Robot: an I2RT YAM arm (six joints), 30 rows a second.
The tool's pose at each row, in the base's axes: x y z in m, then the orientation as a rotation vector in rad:
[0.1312 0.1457 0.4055 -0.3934 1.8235 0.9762]
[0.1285 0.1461 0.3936 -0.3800 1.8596 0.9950]
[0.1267 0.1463 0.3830 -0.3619 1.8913 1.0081]
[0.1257 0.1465 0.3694 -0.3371 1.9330 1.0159]
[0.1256 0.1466 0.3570 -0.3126 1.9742 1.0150]
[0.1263 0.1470 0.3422 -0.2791 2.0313 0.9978]
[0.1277 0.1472 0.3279 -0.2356 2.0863 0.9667]
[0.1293 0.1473 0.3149 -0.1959 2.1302 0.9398]
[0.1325 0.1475 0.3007 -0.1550 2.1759 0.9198]
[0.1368 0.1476 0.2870 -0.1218 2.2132 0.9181]
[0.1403 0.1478 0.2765 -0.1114 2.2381 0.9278]
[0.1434 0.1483 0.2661 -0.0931 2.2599 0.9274]
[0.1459 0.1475 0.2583 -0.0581 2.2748 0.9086]
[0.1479 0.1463 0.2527 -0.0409 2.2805 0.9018]
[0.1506 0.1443 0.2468 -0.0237 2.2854 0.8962]
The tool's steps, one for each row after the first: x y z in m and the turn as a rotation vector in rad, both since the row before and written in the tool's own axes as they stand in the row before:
[0.0117 -0.0033 0.0008 0.0016 0.0271 0.0310]
[0.0100 -0.0037 0.0013 0.0062 0.0208 0.0290]
[0.0119 -0.0060 0.0027 0.0146 0.0261 0.0338]
[0.0102 -0.0063 0.0032 0.0199 0.0249 0.0290]
[0.0114 -0.0081 0.0050 0.0375 0.0328 0.0323]
[0.0101 -0.0085 0.0058 0.0491 0.0258 0.0316]
[0.0086 -0.0079 0.0060 0.0416 0.0194 0.0277]
[0.0080 -0.0092 0.0080 0.0371 0.0229 0.0321]
[0.0064 -0.0093 0.0089 0.0198 0.0224 0.0319]
[0.0044 -0.0071 0.0073 0.0024 0.0211 0.0177]
[0.0044 -0.0068 0.0073 0.0106 0.0138 0.0181]
[0.0028 -0.0060 0.0049 0.0256 -0.0013 0.0204]
[0.0016 -0.0048 0.0034 0.0105 -0.0013 0.0105]
[0.0011 -0.0057 0.0035 0.0095 -0.0017 0.0108]

